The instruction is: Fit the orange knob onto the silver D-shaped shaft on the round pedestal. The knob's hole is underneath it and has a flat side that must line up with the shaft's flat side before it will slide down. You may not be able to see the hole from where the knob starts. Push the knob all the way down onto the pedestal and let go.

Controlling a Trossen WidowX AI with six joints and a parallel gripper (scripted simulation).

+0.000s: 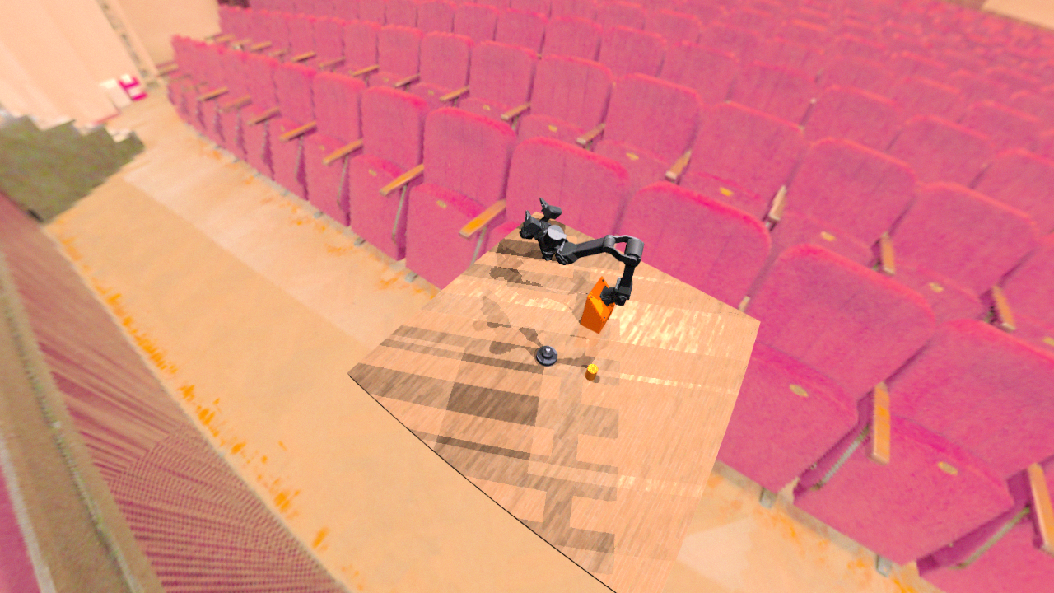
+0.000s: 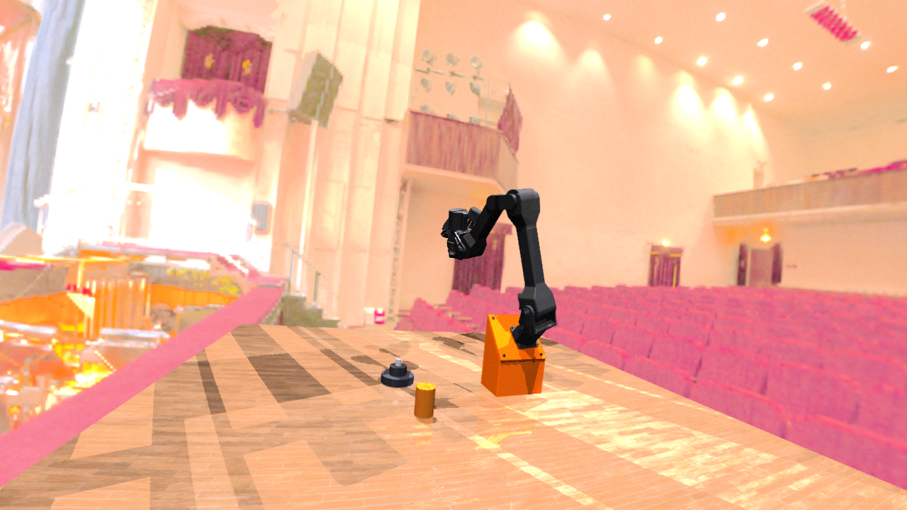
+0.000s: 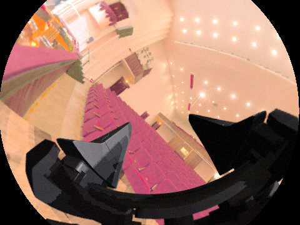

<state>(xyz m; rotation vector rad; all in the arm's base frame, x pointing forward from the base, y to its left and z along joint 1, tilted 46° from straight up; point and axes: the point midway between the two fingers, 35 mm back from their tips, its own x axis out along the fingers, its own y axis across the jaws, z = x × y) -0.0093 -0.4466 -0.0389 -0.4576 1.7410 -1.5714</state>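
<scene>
Now: gripper tip 300 mm short of the orange knob, 440 mm to the right of it and 400 mm above it. Round my gripper tip: round pedestal 310 mm ahead, 250 mm to the left, 410 mm below.
</scene>
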